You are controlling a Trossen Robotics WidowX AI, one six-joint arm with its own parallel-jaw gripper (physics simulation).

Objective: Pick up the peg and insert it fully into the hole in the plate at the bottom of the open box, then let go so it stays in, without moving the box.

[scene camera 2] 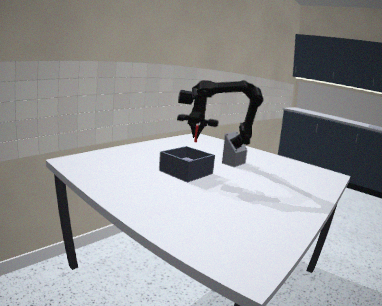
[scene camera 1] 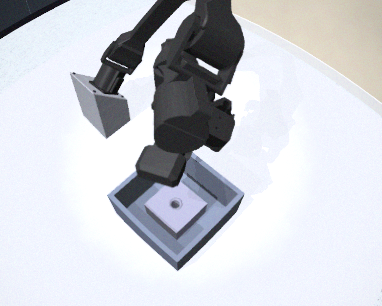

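Seen in the pictures: gripper, fingertip midpoint: (scene camera 2: 195,138) (scene camera 1: 180,160); arm's base, origin of the base link: (scene camera 2: 235,143) (scene camera 1: 103,88).
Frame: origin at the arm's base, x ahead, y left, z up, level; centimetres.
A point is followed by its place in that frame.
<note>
The red peg (scene camera 2: 196,133) @[x 29.4, y -6.9, z 7.8 cm] is held roughly upright, its lower end pointing down, in scene camera 2. My gripper (scene camera 2: 196,136) @[x 29.9, y -7.0, z 5.5 cm] is shut on the peg and hangs above the far part of the open box, with the peg's tip higher than the rim. In scene camera 1 the arm hides the peg and the fingertips. The open box (scene camera 1: 210,230) @[x 40.3, y -11.6, z -2.7 cm] (scene camera 2: 174,168) @[x 40.4, y -10.0, z -8.0 cm] stands on the table. The pale square plate (scene camera 1: 175,218) @[x 32.8, y -12.5, z -6.4 cm] lies at its bottom, with a round hole (scene camera 1: 175,204) @[x 30.3, y -9.3, z -8.5 cm] in its middle. The hole shows no peg in it.
The grey wedge-shaped arm base (scene camera 1: 102,112) @[x 4.1, y -4.4, z -2.3 cm] (scene camera 2: 233,157) @[x 4.9, y 2.1, z -6.8 cm] stands beside the box, to its upper left in scene camera 1 and to its right in scene camera 2. The box walls rise around the plate on all sides. The white table (scene camera 2: 150,200) @[x 66.7, y -0.1, z -12.2 cm] carries both.
</note>
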